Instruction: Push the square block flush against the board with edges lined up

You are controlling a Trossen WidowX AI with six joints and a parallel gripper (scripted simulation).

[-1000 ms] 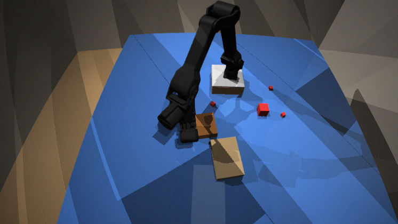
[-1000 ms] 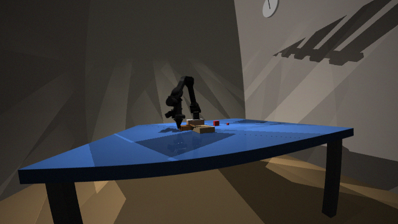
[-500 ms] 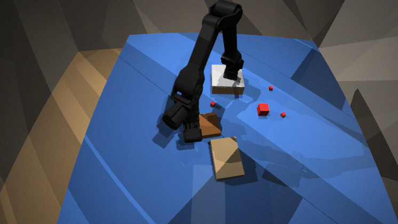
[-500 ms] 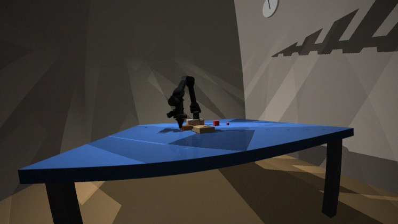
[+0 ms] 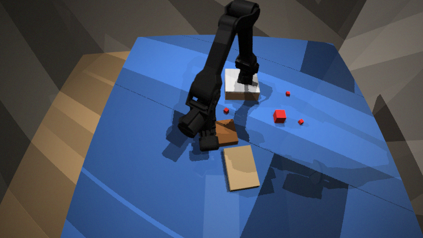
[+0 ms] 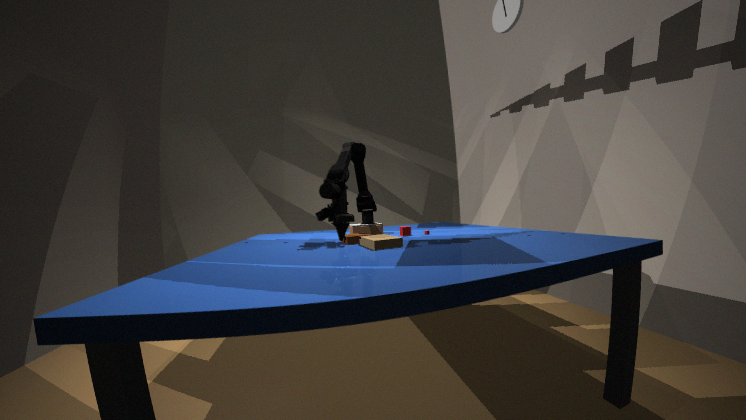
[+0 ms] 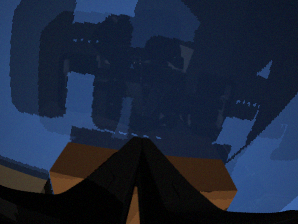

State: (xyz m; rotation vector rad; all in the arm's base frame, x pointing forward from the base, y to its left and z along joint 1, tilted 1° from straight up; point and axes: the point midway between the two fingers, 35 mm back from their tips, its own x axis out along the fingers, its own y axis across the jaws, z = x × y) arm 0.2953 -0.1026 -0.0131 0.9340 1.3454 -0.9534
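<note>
Right now the orange square block is 30 mm behind my gripper tip and 60 mm to the left of it. The rest, counted from my gripper tip: red cube: 150 mm behind, 270 mm to the left, 10 mm above; then pale tan board: 100 mm ahead, 140 mm to the left.
</note>
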